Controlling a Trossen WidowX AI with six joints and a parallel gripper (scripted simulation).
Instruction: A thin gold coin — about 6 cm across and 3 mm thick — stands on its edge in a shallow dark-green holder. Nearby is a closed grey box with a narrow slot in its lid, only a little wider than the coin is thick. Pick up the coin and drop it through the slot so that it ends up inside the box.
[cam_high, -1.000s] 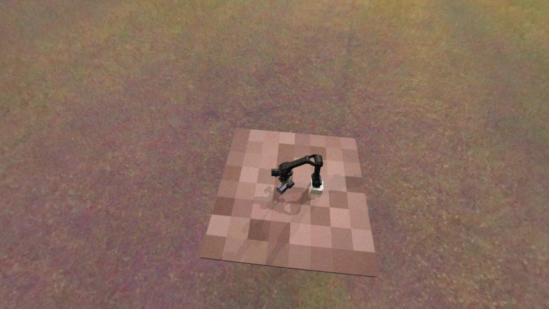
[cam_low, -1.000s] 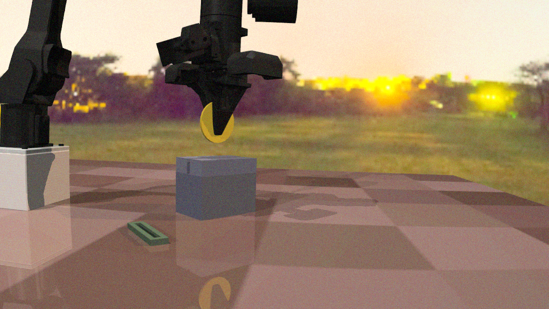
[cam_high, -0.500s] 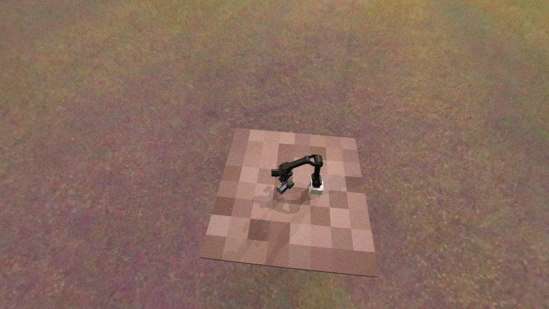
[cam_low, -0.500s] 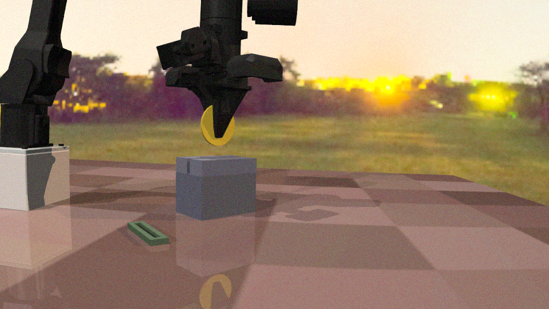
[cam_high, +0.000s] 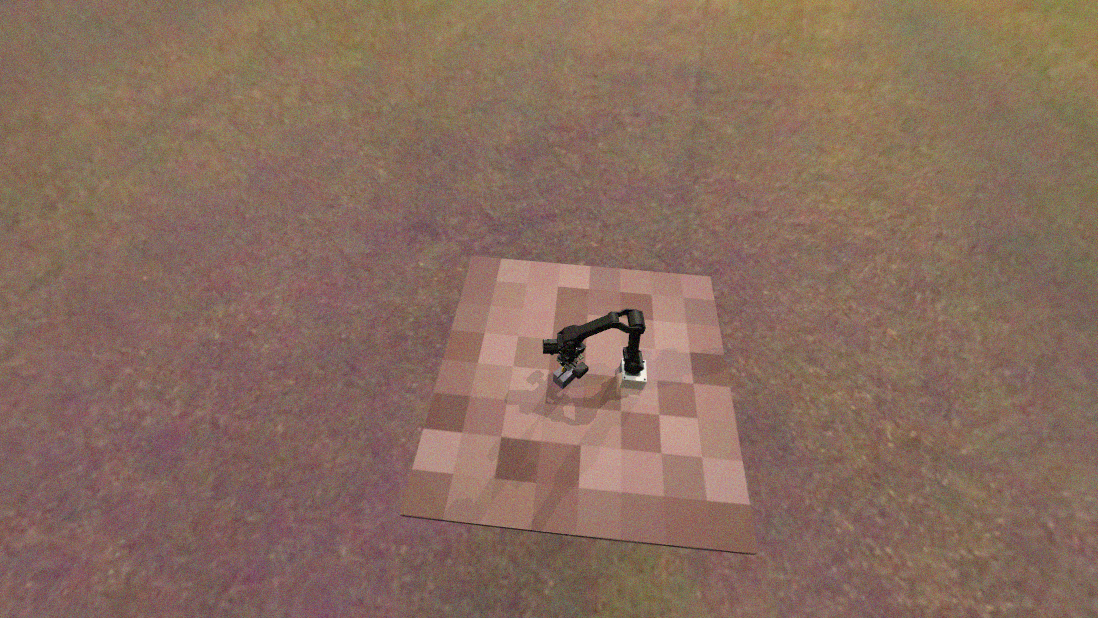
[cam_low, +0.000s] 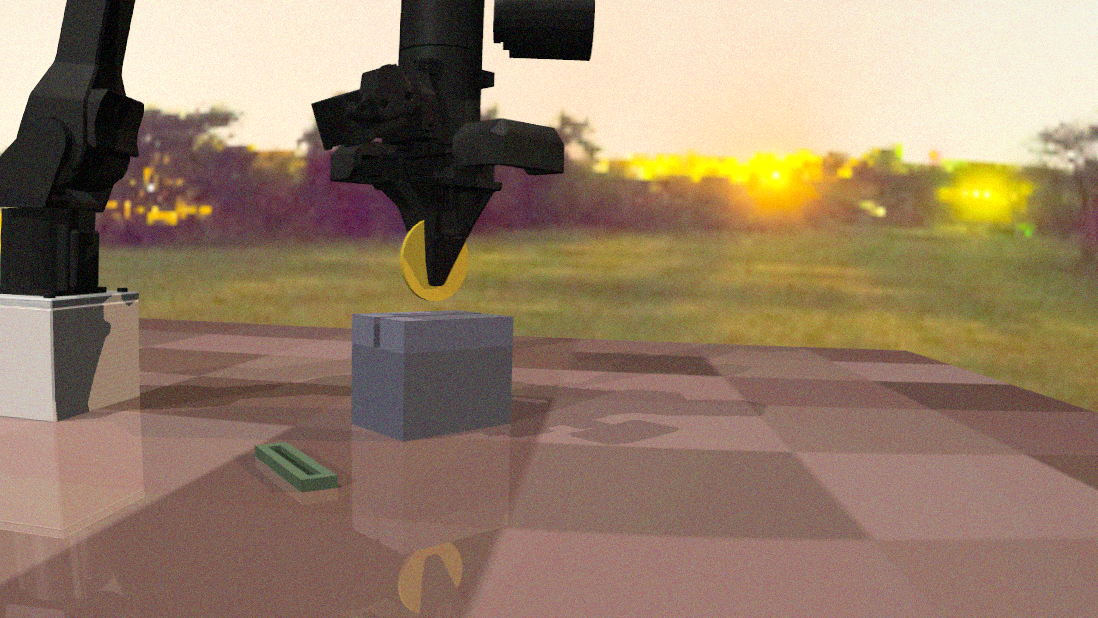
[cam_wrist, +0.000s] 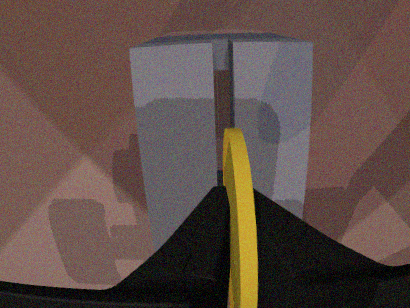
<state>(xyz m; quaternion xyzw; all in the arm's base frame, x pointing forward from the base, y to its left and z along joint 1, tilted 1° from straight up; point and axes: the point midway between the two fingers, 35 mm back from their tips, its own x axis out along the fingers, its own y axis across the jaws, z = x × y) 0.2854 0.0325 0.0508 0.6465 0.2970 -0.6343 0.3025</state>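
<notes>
My gripper tip is now 2 cm below the gold coin.
</notes>
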